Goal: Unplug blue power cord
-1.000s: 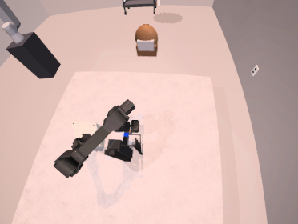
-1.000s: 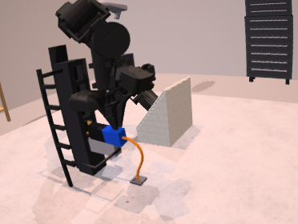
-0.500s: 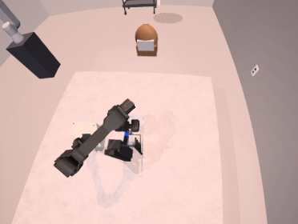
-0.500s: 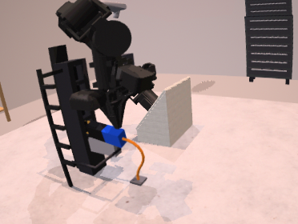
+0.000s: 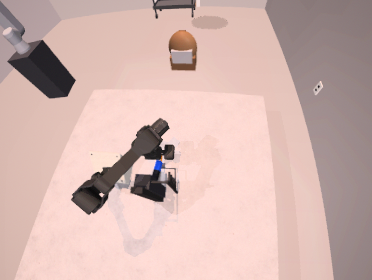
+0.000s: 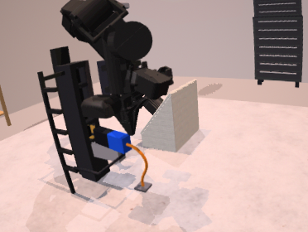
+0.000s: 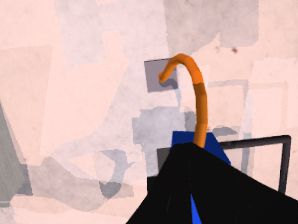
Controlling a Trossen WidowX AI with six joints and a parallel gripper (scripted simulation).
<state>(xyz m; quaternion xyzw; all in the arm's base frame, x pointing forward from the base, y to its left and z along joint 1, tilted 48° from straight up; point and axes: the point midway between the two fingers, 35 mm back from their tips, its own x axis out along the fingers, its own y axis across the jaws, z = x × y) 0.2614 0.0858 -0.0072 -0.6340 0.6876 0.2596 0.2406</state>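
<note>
My gripper tip is 5 cm to the left of the blue plug, 1 cm short of it and 1 cm above it. Round my gripper tip: grey pad (13 cm below, 1 cm to the left).
</note>
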